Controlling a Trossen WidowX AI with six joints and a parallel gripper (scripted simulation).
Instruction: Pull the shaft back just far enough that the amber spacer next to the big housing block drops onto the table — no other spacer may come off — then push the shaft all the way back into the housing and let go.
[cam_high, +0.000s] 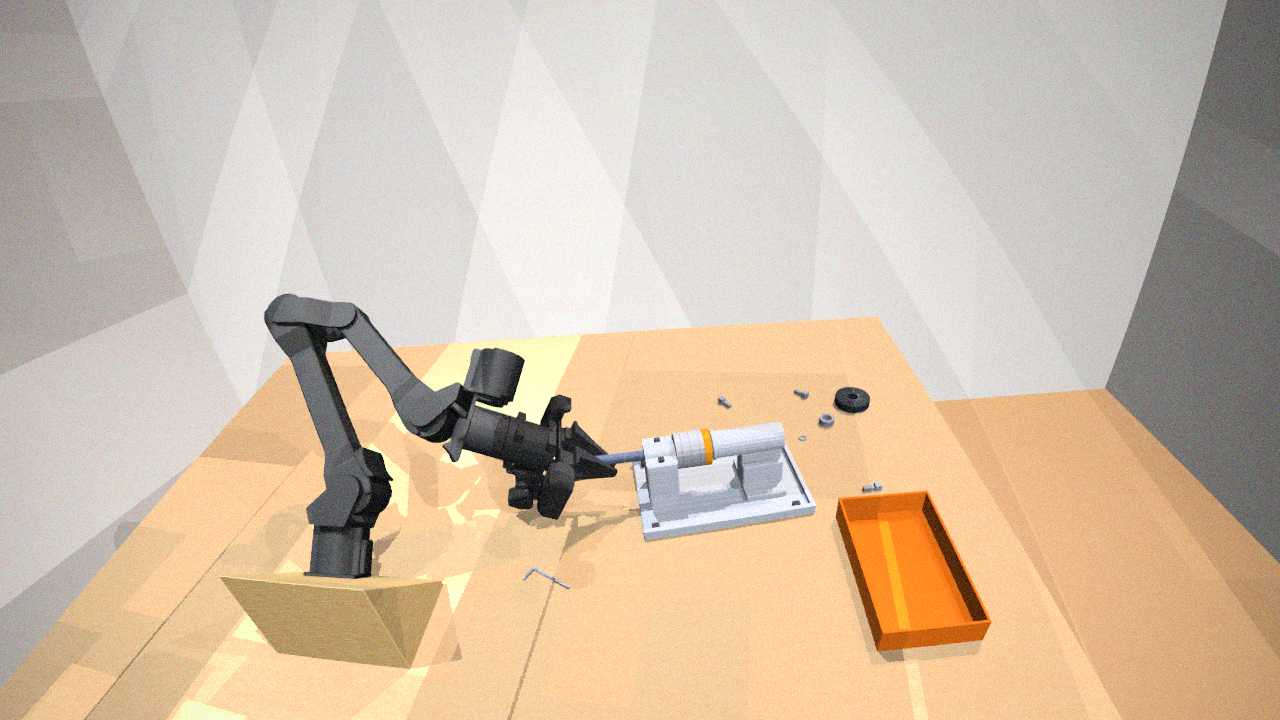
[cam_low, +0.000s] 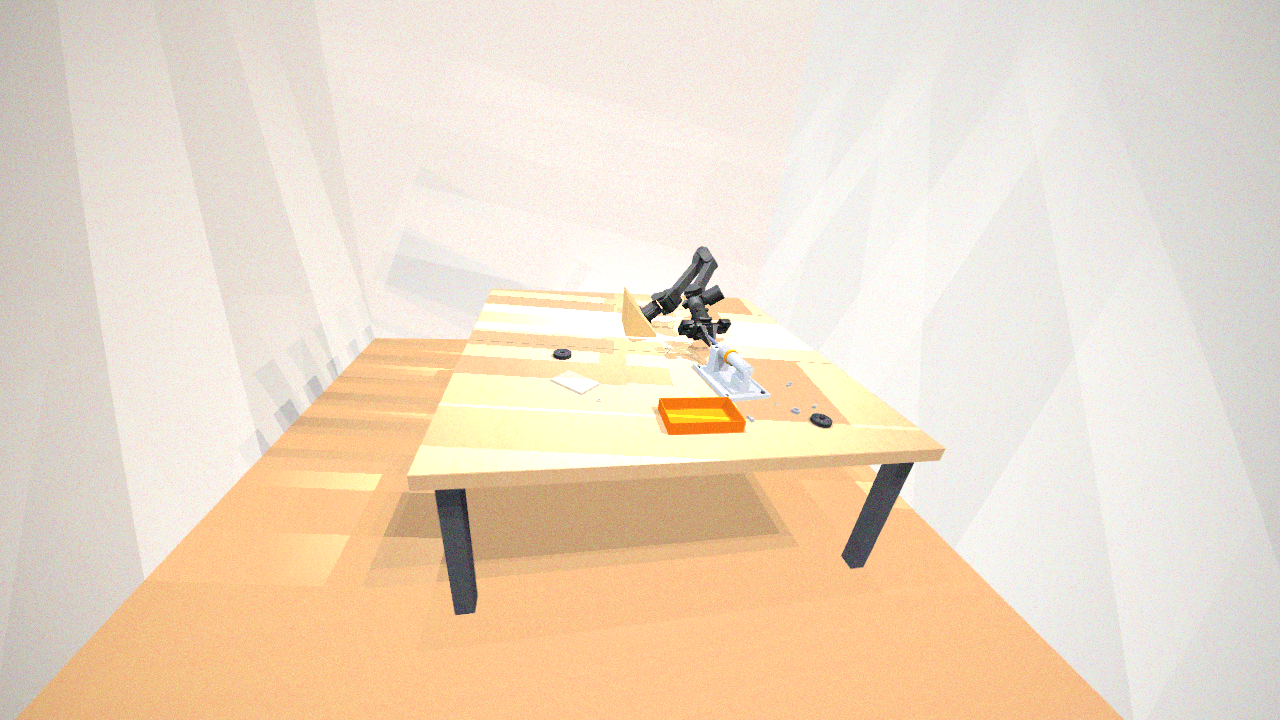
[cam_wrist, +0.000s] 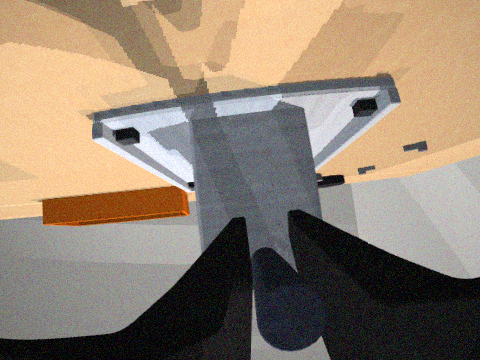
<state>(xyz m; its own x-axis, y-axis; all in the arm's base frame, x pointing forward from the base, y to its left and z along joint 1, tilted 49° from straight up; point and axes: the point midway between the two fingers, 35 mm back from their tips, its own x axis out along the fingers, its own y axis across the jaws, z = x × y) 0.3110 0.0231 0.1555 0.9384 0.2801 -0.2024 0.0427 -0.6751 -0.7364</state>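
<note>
Now: the blue-grey shaft 4 cm ahead of my gripper tip and 2 cm above it. Also, from my gripper tip: allen key 12 cm to the right, 11 cm behind, 6 cm below; nut 33 cm ahead, 12 cm to the left, 6 cm below; amber spacer 12 cm ahead, 2 cm above.
</note>
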